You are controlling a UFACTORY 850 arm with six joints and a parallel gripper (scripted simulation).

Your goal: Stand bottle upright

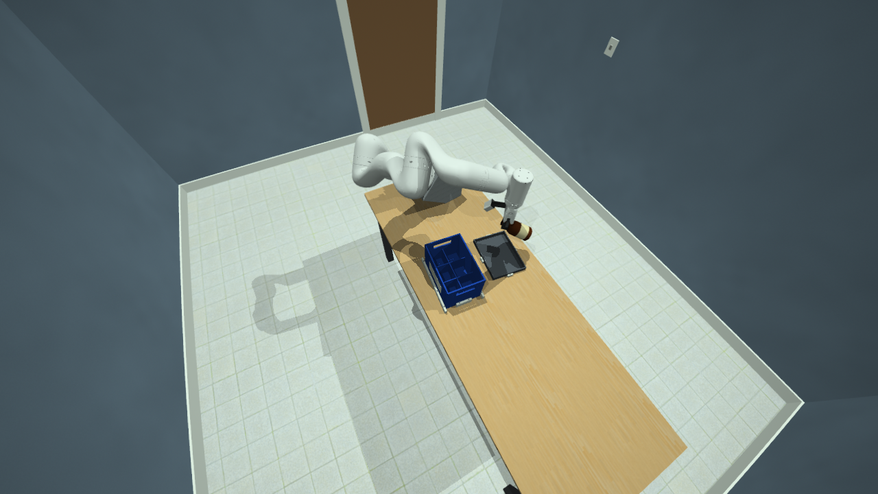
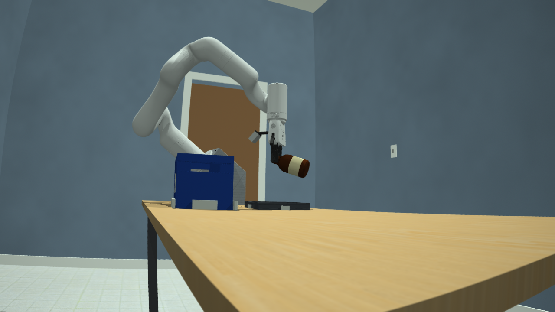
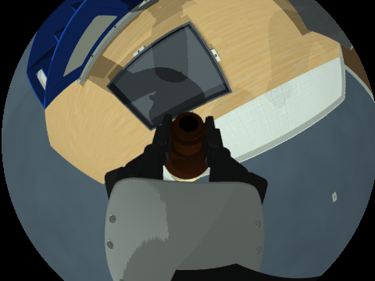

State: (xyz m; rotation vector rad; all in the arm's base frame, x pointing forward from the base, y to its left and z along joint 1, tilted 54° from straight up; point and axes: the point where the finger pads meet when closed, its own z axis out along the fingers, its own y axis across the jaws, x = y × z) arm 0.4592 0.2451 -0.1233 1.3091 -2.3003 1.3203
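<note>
The bottle lies 30 mm ahead of my hand, 40 mm to the left of it and 20 mm below it. The rest, counted from my hand: dark tray 60 mm ahead, 20 mm to the right, 190 mm below; then blue crate 80 mm ahead, 320 mm to the right, 120 mm below.
</note>
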